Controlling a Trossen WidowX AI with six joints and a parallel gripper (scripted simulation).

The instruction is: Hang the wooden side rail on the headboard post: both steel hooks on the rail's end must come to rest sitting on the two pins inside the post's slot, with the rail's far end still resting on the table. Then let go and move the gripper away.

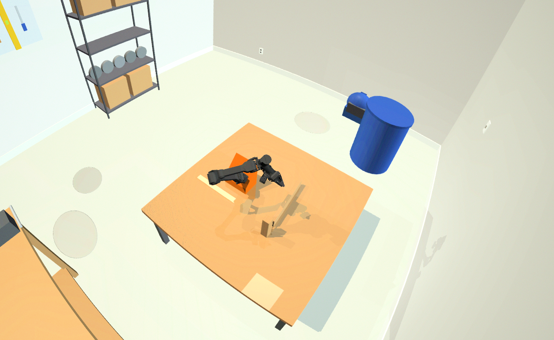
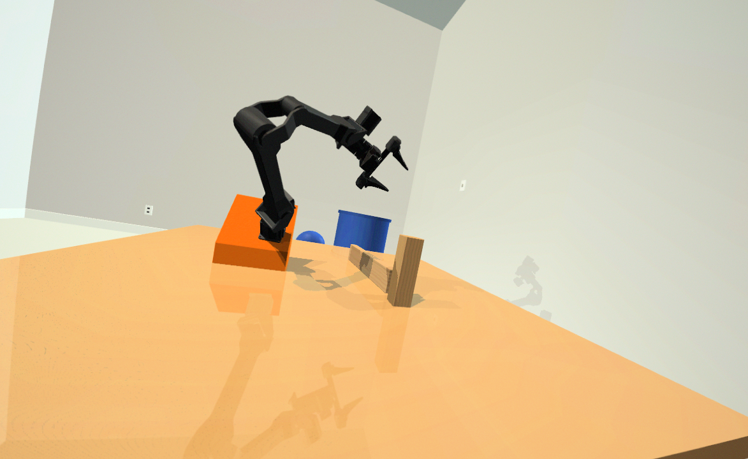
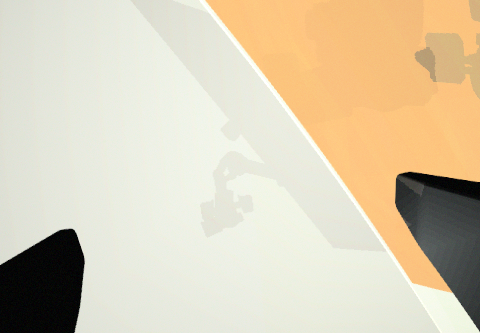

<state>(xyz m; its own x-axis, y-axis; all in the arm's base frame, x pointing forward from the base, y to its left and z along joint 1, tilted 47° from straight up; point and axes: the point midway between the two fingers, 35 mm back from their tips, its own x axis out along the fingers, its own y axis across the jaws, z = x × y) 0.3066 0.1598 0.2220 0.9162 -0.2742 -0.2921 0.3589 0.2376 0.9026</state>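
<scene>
My gripper tip is 2 cm short of the headboard post, 15 cm to the left of it and 25 cm above it.
</scene>
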